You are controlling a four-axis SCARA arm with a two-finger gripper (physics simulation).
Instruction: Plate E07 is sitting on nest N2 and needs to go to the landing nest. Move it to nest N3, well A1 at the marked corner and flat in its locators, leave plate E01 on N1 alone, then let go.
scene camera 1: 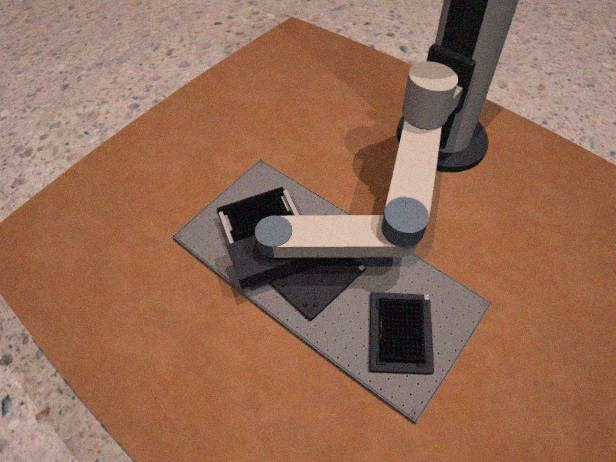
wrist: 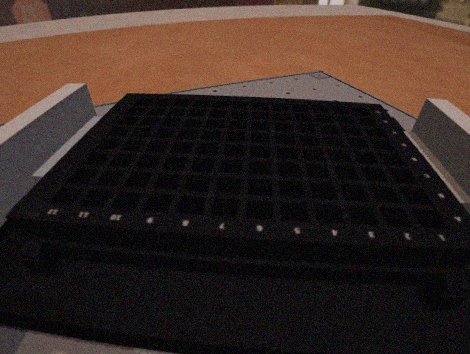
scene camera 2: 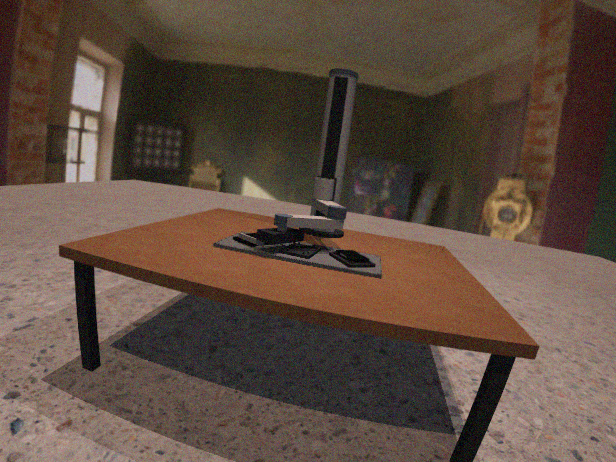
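Note:
My gripper (scene camera 1: 257, 214) (wrist: 250, 109) is shut on plate E07 (scene camera 1: 250, 220) (wrist: 240, 175), one pale finger along each short side. The black plate looks level and low over its dark nest N2 (wrist: 225, 310) at the board's left end; a gap under it cannot be judged. In the wrist view, column 1 and row A meet at its near right corner. The dark, plateless nest N3 (scene camera 1: 315, 295) (scene camera 2: 302, 251) is mid-board, partly hidden by the arm, with a light corner mark. Plate E01 (scene camera 1: 402, 330) (scene camera 2: 353, 257) sits in nest N1 (scene camera 1: 374, 330) at the right. No plate labels are readable.
The grey perforated board (scene camera 1: 345, 330) (scene camera 2: 367, 270) lies on the brown table (scene camera 1: 200, 350) (scene camera 2: 250, 280). The arm's pale forearm (scene camera 1: 335, 231) and dark gripper body pass over the board's left and middle. The column (scene camera 1: 485, 75) (scene camera 2: 345, 115) stands behind the board.

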